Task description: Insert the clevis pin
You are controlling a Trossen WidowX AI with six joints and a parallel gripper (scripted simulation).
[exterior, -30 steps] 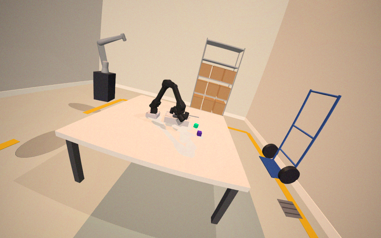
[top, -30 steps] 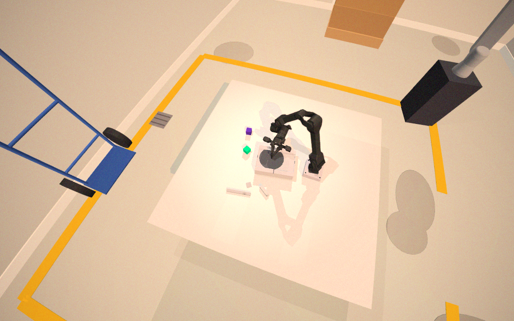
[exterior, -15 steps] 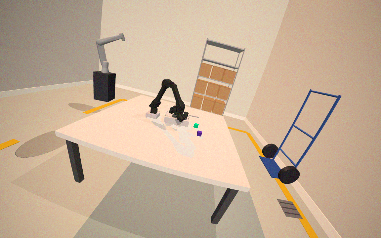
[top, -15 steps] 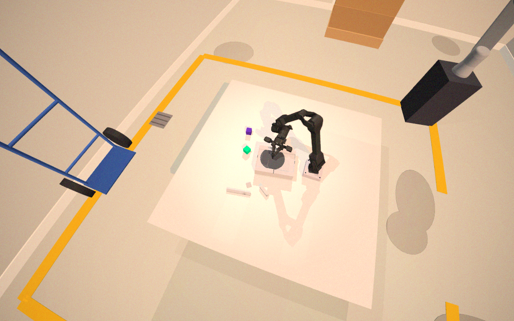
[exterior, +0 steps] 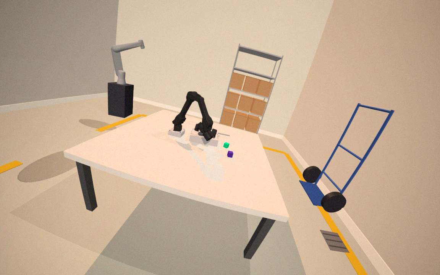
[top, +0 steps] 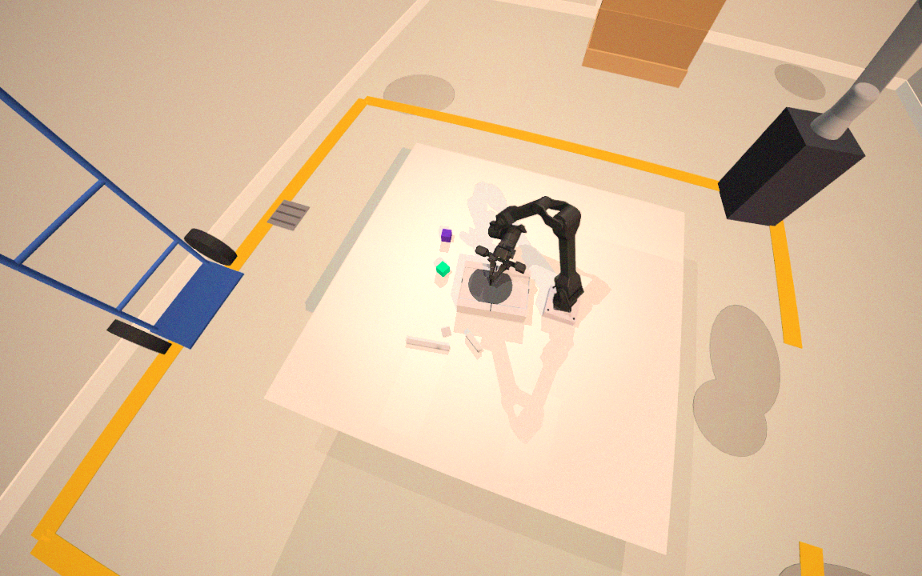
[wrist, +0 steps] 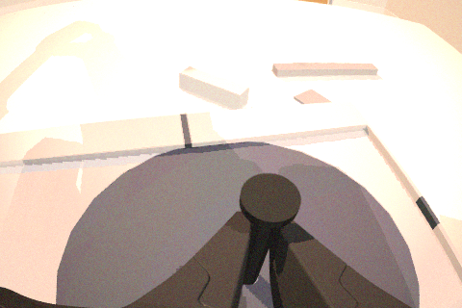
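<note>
The pale rimmed tray lies 4 cm below my gripper tip, 2 cm behind it and 1 cm to the left of it. Also, from my gripper tip: aluminium disc (3 cm below); green cube (19 cm ahead, 7 cm below, 6 cm to the right); clevis pin (1 cm below).
</note>
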